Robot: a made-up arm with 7 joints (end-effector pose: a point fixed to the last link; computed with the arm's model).
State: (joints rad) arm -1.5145 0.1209 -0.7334 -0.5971 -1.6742 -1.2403 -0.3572
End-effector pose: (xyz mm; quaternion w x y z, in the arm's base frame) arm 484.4 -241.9 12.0 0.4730 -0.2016 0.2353 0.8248
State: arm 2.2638 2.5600 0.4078 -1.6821 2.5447 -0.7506 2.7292
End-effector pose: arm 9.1 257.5 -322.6 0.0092 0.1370 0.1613 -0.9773
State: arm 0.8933 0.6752 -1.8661 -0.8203 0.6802 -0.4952 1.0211
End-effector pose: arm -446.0 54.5 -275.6 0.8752 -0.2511 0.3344 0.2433
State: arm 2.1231 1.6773 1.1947 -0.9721 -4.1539 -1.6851 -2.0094
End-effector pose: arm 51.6 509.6 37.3 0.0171 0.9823 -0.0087 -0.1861
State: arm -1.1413 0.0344 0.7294 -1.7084 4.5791 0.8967 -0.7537
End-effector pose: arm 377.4 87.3 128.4 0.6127 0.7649 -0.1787 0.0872
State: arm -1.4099 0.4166 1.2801 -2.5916 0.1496 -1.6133 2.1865
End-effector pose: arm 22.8 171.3 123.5 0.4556 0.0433 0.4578 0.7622
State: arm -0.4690 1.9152 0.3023 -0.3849 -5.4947 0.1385 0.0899
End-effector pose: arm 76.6 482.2 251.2 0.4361 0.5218 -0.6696 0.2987
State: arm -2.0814 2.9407 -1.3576 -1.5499 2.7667 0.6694 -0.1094
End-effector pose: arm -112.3 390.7 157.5 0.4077 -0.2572 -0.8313 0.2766
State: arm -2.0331 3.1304 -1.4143 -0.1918 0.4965 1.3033 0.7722
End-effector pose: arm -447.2 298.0 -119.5 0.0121 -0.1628 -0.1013 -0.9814
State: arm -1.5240 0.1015 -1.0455 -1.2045 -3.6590 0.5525 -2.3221
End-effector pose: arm 326.7 -361.3 5.8 0.0444 -0.2736 -0.6317 -0.7240
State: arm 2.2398 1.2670 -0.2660 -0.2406 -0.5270 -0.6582 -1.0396
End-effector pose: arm -309.3 341.9 301.1 0.3290 -0.5581 0.4807 -0.5909
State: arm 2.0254 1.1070 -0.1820 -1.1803 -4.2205 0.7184 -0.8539
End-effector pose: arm -415.1 259.9 -20.5 0.7950 0.0067 0.4675 0.3865
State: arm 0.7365 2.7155 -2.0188 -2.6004 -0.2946 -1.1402 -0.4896
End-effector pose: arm -143.2 150.9 30.1 0.7117 -0.4745 -0.2294 -0.4644
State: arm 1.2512 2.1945 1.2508 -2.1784 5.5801 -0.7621 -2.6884
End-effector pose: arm 308.5 36.0 20.4 0.9431 -0.3286 -0.0454 -0.0231
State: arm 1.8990 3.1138 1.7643 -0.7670 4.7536 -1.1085 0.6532
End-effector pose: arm 514.1 39.2 -127.7 0.1663 0.0837 -0.0255 -0.9822
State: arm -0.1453 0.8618 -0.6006 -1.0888 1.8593 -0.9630 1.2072
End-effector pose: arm 284.5 208.5 -356.0 0.2069 -0.4290 -0.6141 0.6293
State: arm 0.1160 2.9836 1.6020 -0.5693 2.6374 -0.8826 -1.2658
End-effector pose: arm 56.5 -70.9 535.2 0.1336 -0.0685 0.9687 -0.1975
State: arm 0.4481 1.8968 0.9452 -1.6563 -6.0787 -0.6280 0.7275
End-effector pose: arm 279.8 205.6 231.9 0.2936 0.1486 -0.7720 -0.5439
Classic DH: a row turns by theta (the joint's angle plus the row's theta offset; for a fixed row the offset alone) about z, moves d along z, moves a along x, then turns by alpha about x. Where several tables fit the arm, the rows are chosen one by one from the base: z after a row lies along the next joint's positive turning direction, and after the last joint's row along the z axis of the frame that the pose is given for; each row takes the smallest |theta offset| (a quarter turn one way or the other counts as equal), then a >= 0, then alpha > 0; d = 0 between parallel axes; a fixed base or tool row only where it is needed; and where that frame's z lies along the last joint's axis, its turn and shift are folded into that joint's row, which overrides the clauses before.
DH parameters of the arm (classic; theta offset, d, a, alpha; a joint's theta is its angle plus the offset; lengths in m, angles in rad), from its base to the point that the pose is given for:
base (fixed): 0 0 0 -1.2217
joint 1: 1.5708 0 0 1.5708
joint 2: 1.2217 0 0 -1.5708
joint 3: -1.5708 -0.2563 0.0288 -1.5708
joint 4: 0 0 -0.0352 1.5708
joint 5: 0 -0.2906 0 -1.5708
joint 6: 0 0 0 1.5708
joint 7: 0 0 0 0

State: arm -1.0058 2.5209 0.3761 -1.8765 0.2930 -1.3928 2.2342
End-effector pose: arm -20.0 -28.5 374.1 0.4791 -0.1237 -0.3948 -0.7742
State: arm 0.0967 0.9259 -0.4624 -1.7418 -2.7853 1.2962 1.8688
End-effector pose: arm 259.0 115.9 -284.5 0.0350 0.3860 -0.8476 -0.3624
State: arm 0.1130 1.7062 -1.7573 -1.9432 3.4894 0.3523 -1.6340
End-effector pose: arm -95.7 220.1 -271.1 0.9349 -0.2621 0.1096 0.2128
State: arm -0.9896 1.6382 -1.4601 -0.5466 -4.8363 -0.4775 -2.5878
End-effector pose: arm 250.1 482.5 21.9 0.1238 0.7455 0.2774 -0.5932
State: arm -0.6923 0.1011 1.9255 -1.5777 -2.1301 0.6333 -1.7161
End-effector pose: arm 140.6 323.8 -247.7 0.6696 0.2342 0.6248 -0.3262
